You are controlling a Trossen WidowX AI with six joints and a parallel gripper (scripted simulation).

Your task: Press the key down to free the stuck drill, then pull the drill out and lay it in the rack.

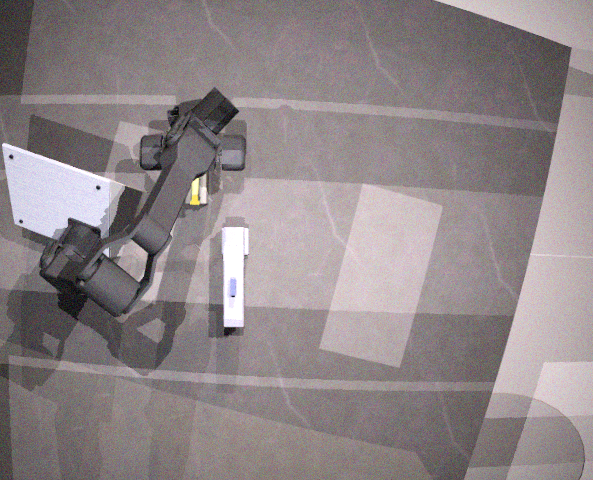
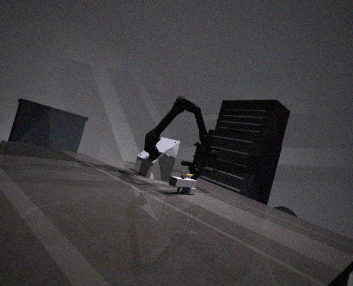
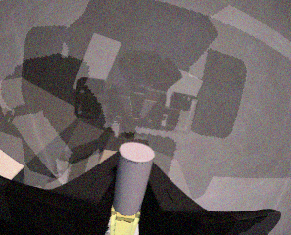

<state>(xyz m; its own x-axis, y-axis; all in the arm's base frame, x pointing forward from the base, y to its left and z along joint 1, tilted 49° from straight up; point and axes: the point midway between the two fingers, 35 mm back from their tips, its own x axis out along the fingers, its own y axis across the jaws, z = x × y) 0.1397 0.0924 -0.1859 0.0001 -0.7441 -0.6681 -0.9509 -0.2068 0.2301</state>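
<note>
My gripper tip is 40 mm to the left of the drill, 30 mm below it and 10 mm short of it. Also, from my gripper tip: blue-grey key (210 mm to the right, 150 mm ahead, 10 mm above); beige rack (50 mm to the right, 20 mm below, 10 mm ahead).
</note>
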